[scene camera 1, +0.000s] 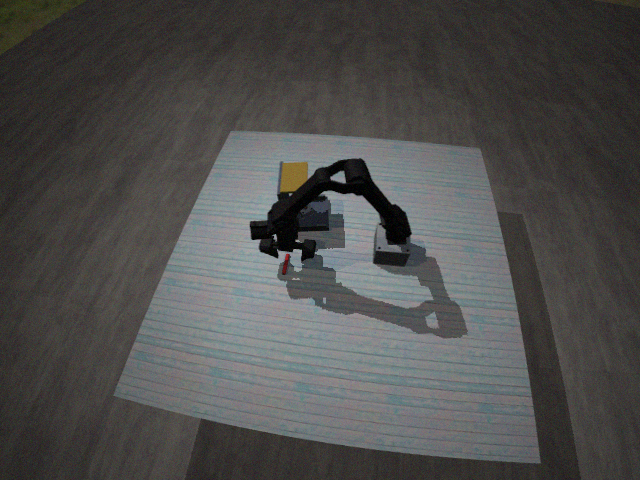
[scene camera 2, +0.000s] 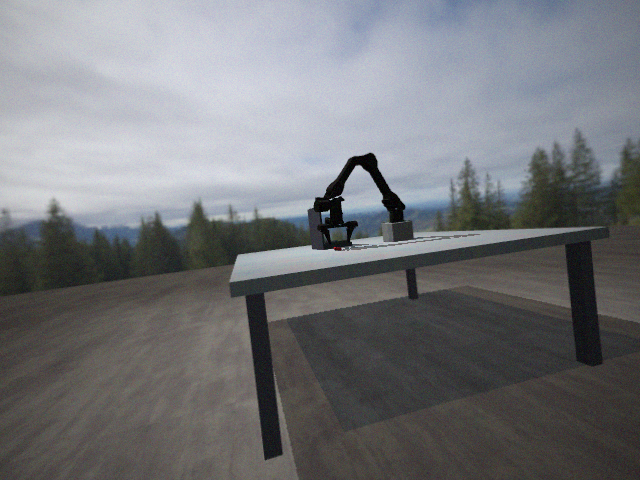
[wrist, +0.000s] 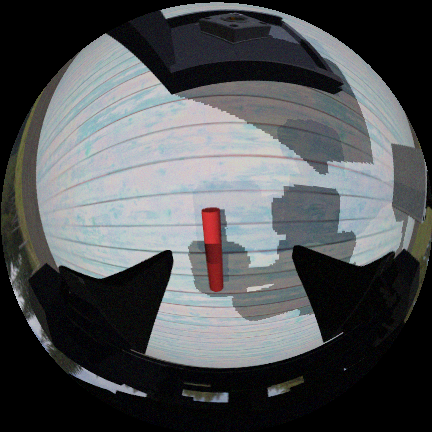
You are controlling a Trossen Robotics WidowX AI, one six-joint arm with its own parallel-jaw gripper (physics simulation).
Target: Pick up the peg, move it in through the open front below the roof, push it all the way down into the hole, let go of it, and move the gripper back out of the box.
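Frame: origin at the arm's base, x back, y right, z up, level; metres.
Seen in the pictures: gripper, fingertip midpoint: (scene camera 1: 290,258) (scene camera 2: 339,243) (wrist: 234,255); arm's base at its link origin: (scene camera 1: 396,236) (scene camera 2: 397,221).
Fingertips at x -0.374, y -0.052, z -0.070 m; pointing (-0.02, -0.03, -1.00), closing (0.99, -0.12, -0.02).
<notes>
Pixels of each thing's middle, then the offset from my fingertips to it. "pt": a spot on its surface instead. Level surfaces: height alone.
- red peg at the middle of its body: (wrist: 213,254) (scene camera 1: 285,264) (scene camera 2: 337,248) dx -0.018, dy -0.011, dz -0.021 m
- dark floor at its surface level: dz -0.020 m
- raised block at a spot on its surface: (wrist: 225,32) pt dx +0.028, dy +0.201, dz -0.003 m
- striped table top at its surface level: dz -0.028 m
The red peg (scene camera 1: 285,264) (scene camera 2: 337,248) (wrist: 213,250) lies flat on the table in front of the box. My gripper (scene camera 1: 289,256) (scene camera 2: 340,244) (wrist: 234,255) is open wide and empty, pointing down low above the peg. In the wrist view the peg shows between the two fingers, nearer the left one, its length running roughly along the gap. The box has a yellow roof (scene camera 1: 294,177), a dark side wall (scene camera 2: 313,227) and a dark floor (scene camera 1: 316,223) (wrist: 200,55). A raised block (wrist: 225,32) with the hole stands on that floor; the arm partly covers the box in scene camera 1.
The robot's grey base (scene camera 1: 391,254) (scene camera 2: 397,230) stands on the table to the right of the box in scene camera 1. The box's floor edge and side wall lie close beyond the peg, at the top of the wrist view. Arm shadows fall across the striped table top (scene camera 1: 330,361).
</notes>
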